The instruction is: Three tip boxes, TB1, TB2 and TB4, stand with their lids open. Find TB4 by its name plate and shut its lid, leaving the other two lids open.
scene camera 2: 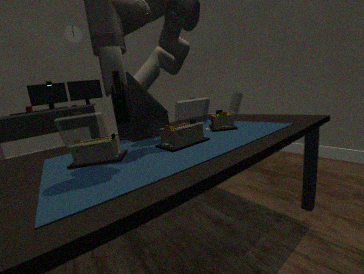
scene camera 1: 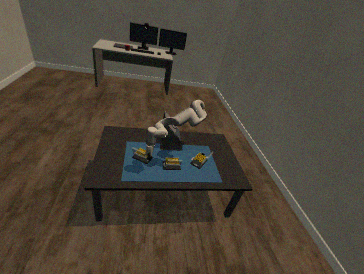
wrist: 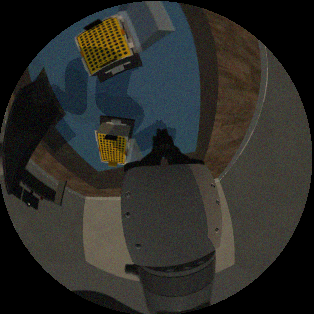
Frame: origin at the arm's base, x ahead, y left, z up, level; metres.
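Seen in the pictures: gripper, fingertip midpoint: (scene camera 2: 123,123) (scene camera 1: 149,159) (wrist: 160,134); arm's base, link origin: (scene camera 2: 132,93).
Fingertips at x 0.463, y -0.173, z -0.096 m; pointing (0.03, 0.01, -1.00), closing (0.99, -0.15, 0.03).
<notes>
Pixels of each thing's top centre, then the offset from my fingertips to it. "spot": a spot on its surface instead. Level surfaces: height alone.
- TB4, surface spot: (scene camera 2: 96,152) spot: dx -0.096, dy -0.071, dz -0.076 m
- TB2, surface spot: (scene camera 2: 183,136) spot: dx -0.027, dy +0.180, dz -0.075 m
- blue mat, surface height: dz -0.110 m
- dark table, surface height: dz -0.114 m
Three tip boxes with yellow racks stand on a blue mat. TB4 (scene camera 1: 142,156) (scene camera 2: 96,152) (wrist: 112,148) is the left one in both scene views; its pale lid (scene camera 2: 79,127) stands open, tilted back. TB2 (scene camera 1: 172,165) (scene camera 2: 183,136) (wrist: 104,46) is in the middle, its lid (scene camera 2: 192,109) (wrist: 147,24) open. TB1 (scene camera 1: 199,160) (scene camera 2: 222,122) is at the right, its lid (scene camera 2: 236,103) open. The name plates are not legible in these views. My gripper (scene camera 1: 149,157) (scene camera 2: 123,120) (wrist: 160,134) is shut and empty, close to TB4 on its side towards TB2. Its exact height is unclear.
The blue mat (scene camera 1: 145,175) (scene camera 2: 145,167) (wrist: 167,75) lies on a dark table (scene camera 1: 104,167). The dark arm mount (scene camera 1: 171,140) (scene camera 2: 145,112) stands behind the boxes. A desk (scene camera 1: 107,46) with two monitors stands far behind, near the wall.
</notes>
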